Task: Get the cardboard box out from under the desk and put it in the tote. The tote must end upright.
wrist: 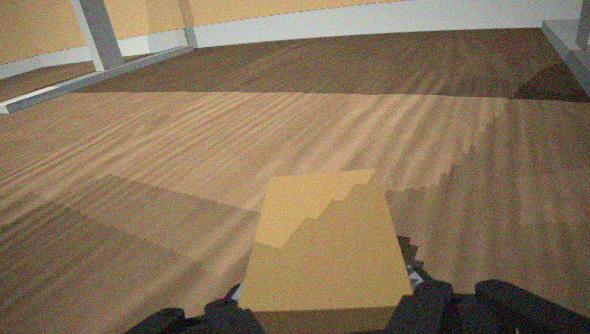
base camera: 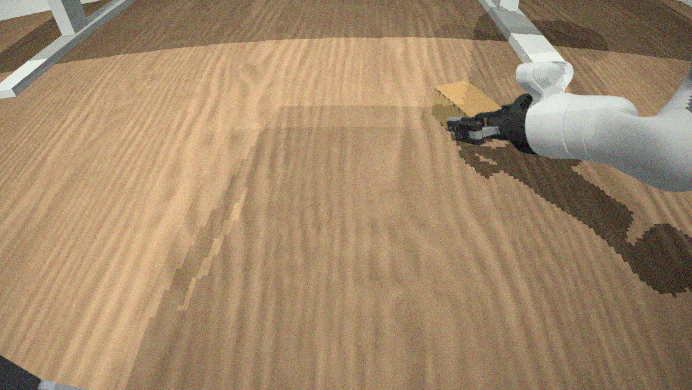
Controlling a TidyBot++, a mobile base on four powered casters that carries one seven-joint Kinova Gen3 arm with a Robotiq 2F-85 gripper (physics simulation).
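Places are measured from the arm's base along level axes (x ahead, y right, z down), in centimetres.
Pixels of known places: gripper, fingertip midpoint: (wrist: 327, 286) (base camera: 466, 119).
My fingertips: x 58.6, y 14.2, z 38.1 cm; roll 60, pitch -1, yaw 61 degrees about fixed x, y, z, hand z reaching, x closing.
Behind a point stands the place of what it marks.
The cardboard box (base camera: 467, 97) @[z 34.6, x 59.2, y 14.0 cm] (wrist: 325, 250) @[z 34.6, x 57.7, y 14.9 cm] is a plain yellow-tan block. My gripper (base camera: 462, 131) @[z 38.1, x 58.6, y 14.2 cm] (wrist: 327, 286) @[z 38.1, x 58.6, y 14.2 cm] is shut on it, with one finger on each side of the box in the wrist view. In the base camera view the gripper reaches in from the right and the box points away toward the desk. The box's height above the floor is hard to tell. The desk shows by its grey-white legs and floor bars (base camera: 530, 42) (wrist: 102, 37) @[z 27.2, x 111.4, y -86.3 cm], beyond the box. The tote does not show in either view.
A second desk foot bar (base camera: 55, 52) (wrist: 567, 52) @[z 37.8, x 111.6, y 31.5 cm] stands on the other side. A white baseboard (wrist: 350, 22) @[z 35.8, x 152.9, y -19.6 cm] and a yellow-orange wall (wrist: 230, 10) @[z 27.1, x 154.7, y -67.9 cm] run behind the desk. Shadows of the desk and the arm lie on the wooden floor (base camera: 320, 225) @[z 39.6, x 39.2, y -6.0 cm].
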